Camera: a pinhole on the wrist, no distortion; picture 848 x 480 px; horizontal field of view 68.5 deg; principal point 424.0 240.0 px. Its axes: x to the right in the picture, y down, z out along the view. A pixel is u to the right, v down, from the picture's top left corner.
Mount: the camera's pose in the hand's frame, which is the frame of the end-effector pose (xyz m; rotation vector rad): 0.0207 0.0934 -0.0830 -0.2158 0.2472 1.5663
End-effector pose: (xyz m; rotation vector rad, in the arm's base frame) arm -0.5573 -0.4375 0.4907 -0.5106 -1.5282 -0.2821
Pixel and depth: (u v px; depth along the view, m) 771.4 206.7 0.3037
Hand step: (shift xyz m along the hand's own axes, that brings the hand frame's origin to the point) 0.0407 0.3438 0.1580
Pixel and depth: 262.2 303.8 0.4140
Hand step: -0.0129 0.1105 0.3452
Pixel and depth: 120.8 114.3 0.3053
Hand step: 0.0896 0.0401 0.2509
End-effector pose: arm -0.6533 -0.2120 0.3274 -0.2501 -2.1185 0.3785
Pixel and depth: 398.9 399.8 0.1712
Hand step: -0.0200 0.1363 0.0837
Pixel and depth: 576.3 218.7 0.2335
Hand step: 0.0324 0.2159 0.1236
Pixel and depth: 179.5 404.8 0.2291
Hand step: -0.0347 0.0736 0.1636
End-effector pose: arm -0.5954 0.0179 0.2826 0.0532 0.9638 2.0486
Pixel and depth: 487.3 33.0 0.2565
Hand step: 0.1104 0.1933 0.1531
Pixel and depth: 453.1 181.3 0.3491
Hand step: 0.0599 0.2106 0.2456
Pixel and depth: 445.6 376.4 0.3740
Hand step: -0.0544 0.2140 0.2728
